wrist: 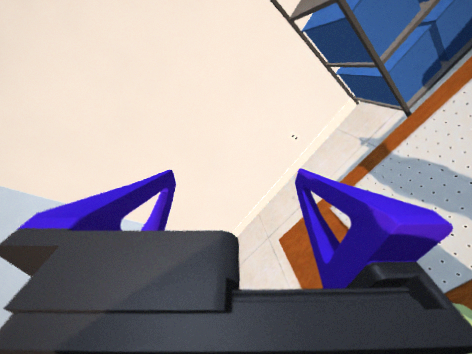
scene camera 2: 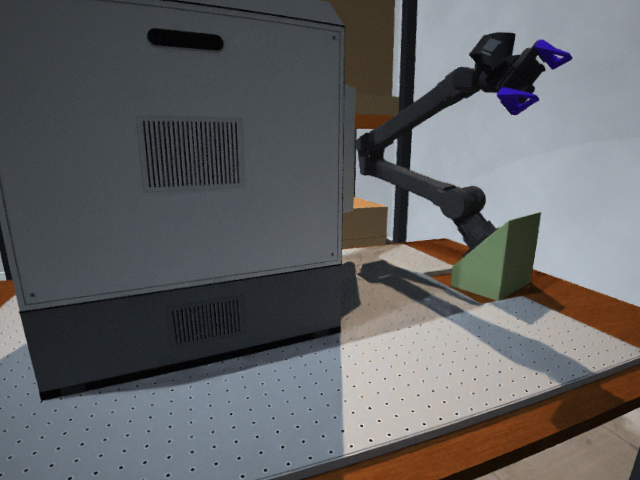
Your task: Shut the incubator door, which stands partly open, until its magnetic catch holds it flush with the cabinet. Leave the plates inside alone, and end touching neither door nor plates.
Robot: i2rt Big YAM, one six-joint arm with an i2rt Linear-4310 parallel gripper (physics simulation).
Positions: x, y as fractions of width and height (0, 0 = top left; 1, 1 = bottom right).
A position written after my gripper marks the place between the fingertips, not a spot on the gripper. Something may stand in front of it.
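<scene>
What I see here is my gripper (scene camera 2: 0.87, 0.16), and the wrist view shows me my gripper (wrist: 0.50, 0.50) as well.
</scene>
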